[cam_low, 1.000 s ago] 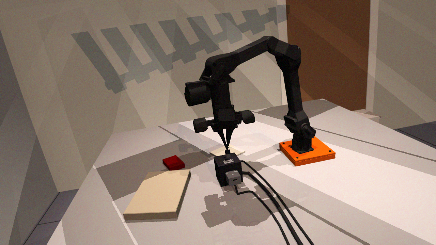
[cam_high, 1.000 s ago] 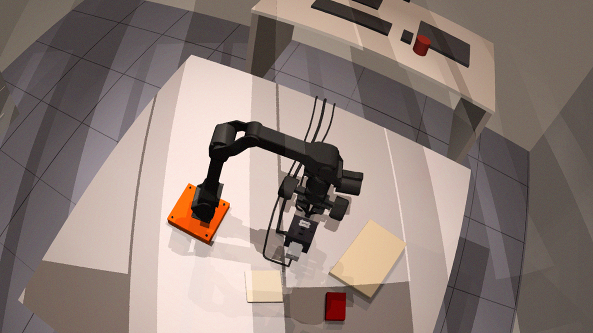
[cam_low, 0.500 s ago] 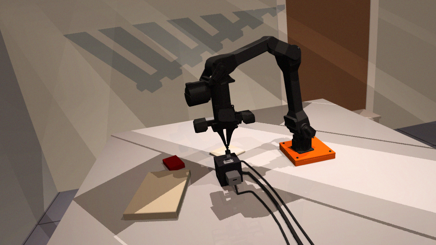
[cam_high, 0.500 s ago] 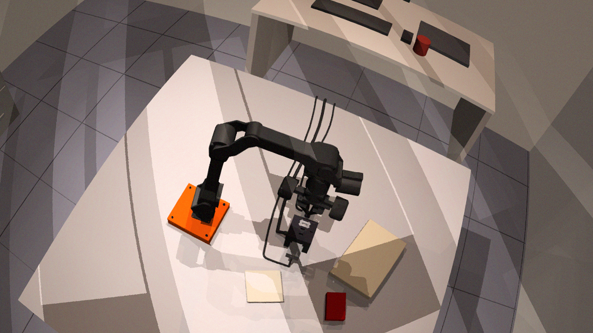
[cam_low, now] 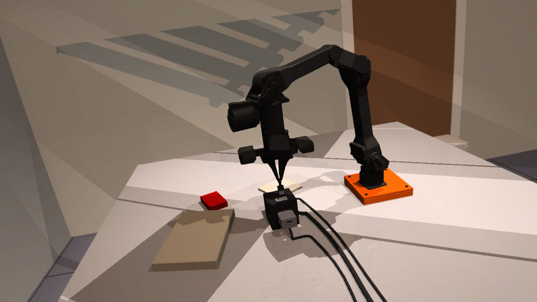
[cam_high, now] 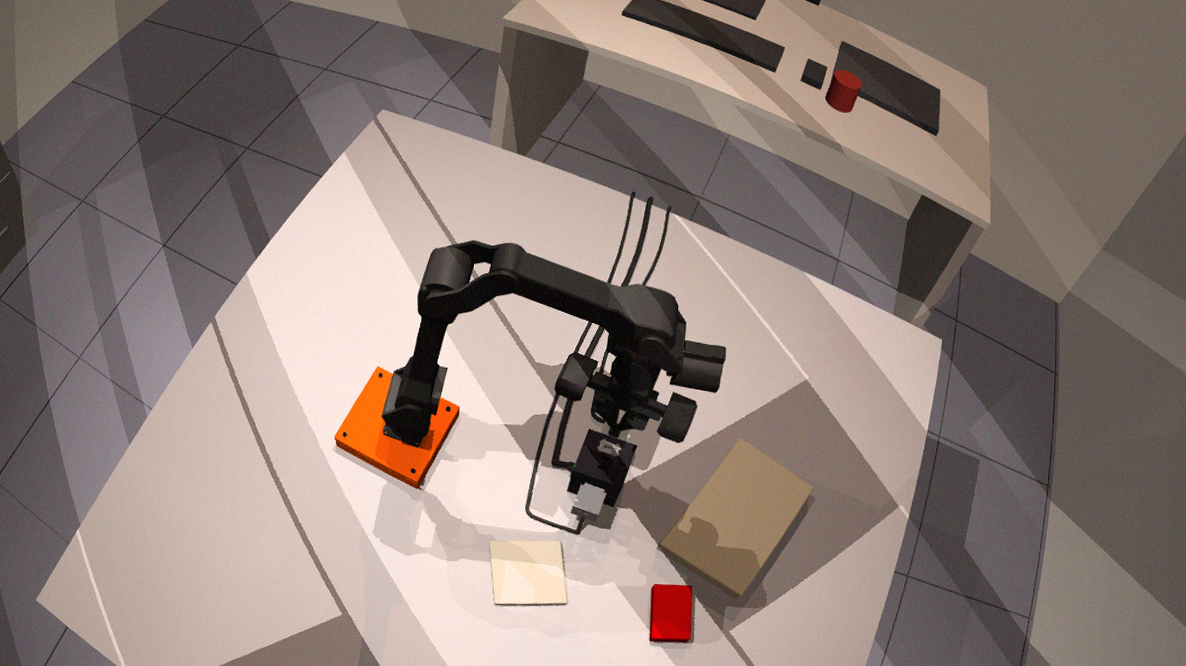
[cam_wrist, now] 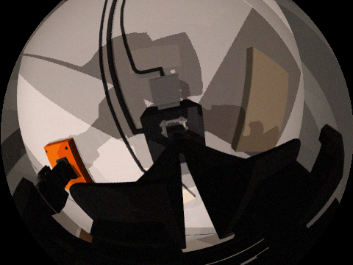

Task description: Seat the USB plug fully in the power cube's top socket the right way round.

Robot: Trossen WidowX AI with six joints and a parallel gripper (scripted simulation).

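The USB plug is 2 cm below my gripper tip. From my gripper tip the other things lie so: tan board: 23 cm ahead, 3 cm to the right, 12 cm below; then USB socket: 6 cm below; then white pad: 6 cm behind, 22 cm to the right, 13 cm below.
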